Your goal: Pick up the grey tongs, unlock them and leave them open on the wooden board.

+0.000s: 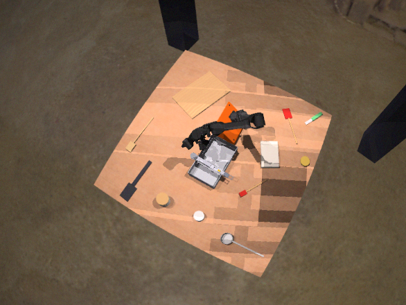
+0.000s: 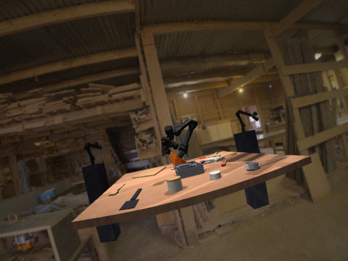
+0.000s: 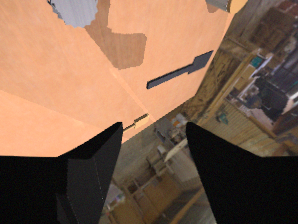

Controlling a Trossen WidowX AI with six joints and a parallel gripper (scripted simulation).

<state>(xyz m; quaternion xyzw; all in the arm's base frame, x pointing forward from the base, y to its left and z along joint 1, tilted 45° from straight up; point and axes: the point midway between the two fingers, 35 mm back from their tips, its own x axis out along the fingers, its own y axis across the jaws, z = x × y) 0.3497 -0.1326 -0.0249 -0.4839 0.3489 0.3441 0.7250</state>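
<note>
My gripper tip is now 1 cm past the yellow lock piece, 24 cm to the right of it and 12 cm above it. The rest, counted from my gripper tip: grey roasting tin: 6 cm behind, 17 cm to the left, 16 cm below; black spatula: 35 cm ahead, 19 cm to the right, 19 cm below; jar: 33 cm ahead, 5 cm to the left, 16 cm below.
</note>
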